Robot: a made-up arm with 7 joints. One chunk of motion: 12 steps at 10 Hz.
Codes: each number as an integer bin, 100 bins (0 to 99) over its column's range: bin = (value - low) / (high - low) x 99, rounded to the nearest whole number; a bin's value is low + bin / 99 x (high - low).
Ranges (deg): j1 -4.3..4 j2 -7..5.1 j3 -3.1..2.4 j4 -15..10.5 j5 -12.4..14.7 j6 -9.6..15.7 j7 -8.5..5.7
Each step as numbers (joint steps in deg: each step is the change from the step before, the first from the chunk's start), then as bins.
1 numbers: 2.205 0.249 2.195 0.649 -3.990 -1.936 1.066
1 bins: 78 59 95 61 31 30 67
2 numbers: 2.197 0.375 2.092 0.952 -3.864 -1.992 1.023
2 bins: 77 60 93 62 31 30 66
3 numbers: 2.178 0.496 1.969 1.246 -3.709 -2.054 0.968
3 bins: 77 61 91 63 32 30 66
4 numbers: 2.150 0.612 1.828 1.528 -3.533 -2.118 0.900
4 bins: 77 62 89 64 32 29 66
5 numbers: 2.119 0.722 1.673 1.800 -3.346 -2.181 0.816
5 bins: 77 63 86 65 33 29 65
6 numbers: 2.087 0.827 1.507 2.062 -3.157 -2.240 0.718
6 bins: 76 64 83 66 34 29 64
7 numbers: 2.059 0.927 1.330 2.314 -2.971 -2.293 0.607
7 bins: 76 65 80 67 34 29 63
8 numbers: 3.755 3.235 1.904 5.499 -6.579 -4.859 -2.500
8 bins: 96 84 90 80 21 19 42
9 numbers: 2.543 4.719 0.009 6.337 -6.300 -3.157 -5.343
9 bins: 82 96 56 83 22 25 22
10 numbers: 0.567 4.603 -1.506 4.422 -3.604 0.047 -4.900
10 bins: 58 95 29 75 32 38 25
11 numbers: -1.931 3.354 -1.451 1.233 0.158 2.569 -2.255
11 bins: 28 85 30 63 46 48 44
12 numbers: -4.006 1.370 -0.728 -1.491 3.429 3.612 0.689
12 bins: 4 68 43 52 58 52 64
